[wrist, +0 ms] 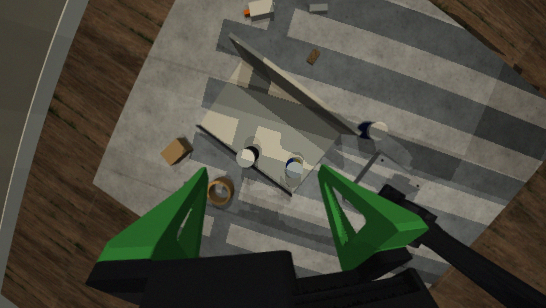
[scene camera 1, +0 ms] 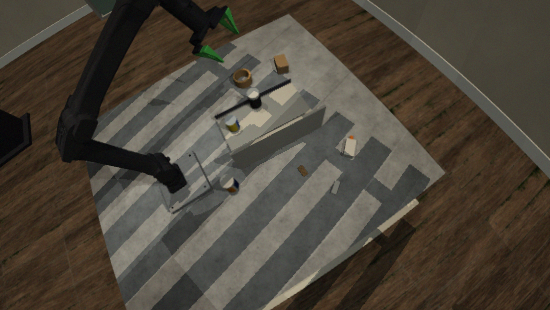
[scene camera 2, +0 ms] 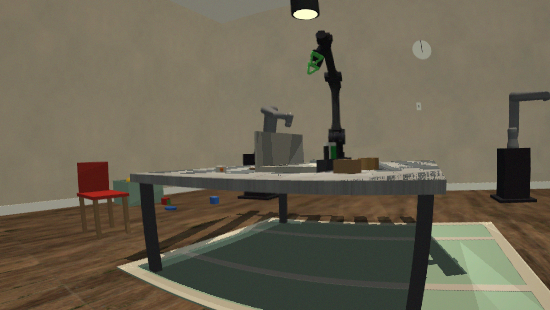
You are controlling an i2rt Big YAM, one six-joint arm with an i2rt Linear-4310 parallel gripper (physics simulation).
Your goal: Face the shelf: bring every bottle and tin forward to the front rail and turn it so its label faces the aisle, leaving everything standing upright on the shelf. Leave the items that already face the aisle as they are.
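Seen in the pictures: gripper, between the fingertips: [wrist: 266, 170] [scene camera 1: 230, 47] [scene camera 2: 309, 70]; arm's base, origin of its link: [scene camera 1: 174, 178].
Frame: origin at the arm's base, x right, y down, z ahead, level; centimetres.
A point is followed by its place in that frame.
The shelf [scene camera 1: 285, 136] @[x 15.9, y -6.9, z 51.3 cm] [scene camera 2: 280, 149] @[x 14.7, y -6.8, z 51.2 cm] [wrist: 295, 92] @[x 14.4, y -8.5, z 48.5 cm] has a back panel and a dark front rail [scene camera 1: 232, 109] @[x -14.5, y -0.6, z 40.4 cm] [wrist: 272, 181] @[x -14.6, y -1.4, z 39.8 cm]. A black tin [scene camera 1: 255, 101] @[x -7.5, y -6.2, z 50.7 cm] [wrist: 253, 151] @[x -7.7, y -6.0, z 50.7 cm] with a white top stands upright close behind the rail; scene camera 2 shows green and white on its right side. A yellow and blue tin [scene camera 1: 233, 125] @[x -3.3, y -5.4, z 36.0 cm] [wrist: 294, 169] @[x -5.8, y -6.4, z 36.3 cm] stands upright near the shelf's end, set back from the rail. A blue, white and orange tin [scene camera 1: 230, 185] @[x 20.5, y -7.0, z 21.2 cm] [wrist: 377, 131] @[x 17.6, y -7.0, z 21.0 cm] stands off the shelf, by the arm's base. My gripper [scene camera 1: 230, 47] @[x 0.0, y -46.3, z 45.4 cm] [scene camera 2: 311, 70] @[x 0.0, y -46.3, z 45.4 cm] [wrist: 266, 170] @[x 0.0, y -46.3, z 45.4 cm] is open and empty, high on the aisle side.
A wooden ring [scene camera 1: 243, 84] @[x -24.7, y -0.3, z 52.8 cm] [wrist: 231, 190] @[x -26.0, y -0.9, z 51.0 cm] and a wooden block [scene camera 1: 281, 64] @[x -22.0, y -2.1, z 75.4 cm] [scene camera 2: 347, 166] @[x -25.1, y 0.3, z 80.2 cm] [wrist: 175, 151] @[x -23.6, y -2.1, z 76.0 cm] lie in front of the rail. Behind the shelf lie a white box [scene camera 1: 350, 147] @[x 34.6, y 0.1, z 73.2 cm] [wrist: 261, 10] @[x 33.5, y 0.1, z 72.6 cm], a brown domino [scene camera 1: 303, 170] @[x 30.3, y 2.1, z 50.3 cm] [wrist: 313, 56] @[x 30.0, y 2.1, z 50.0 cm] and a grey block [scene camera 1: 335, 187] @[x 44.4, y 1.7, z 56.7 cm] [wrist: 318, 8] @[x 44.0, y 1.7, z 56.7 cm].
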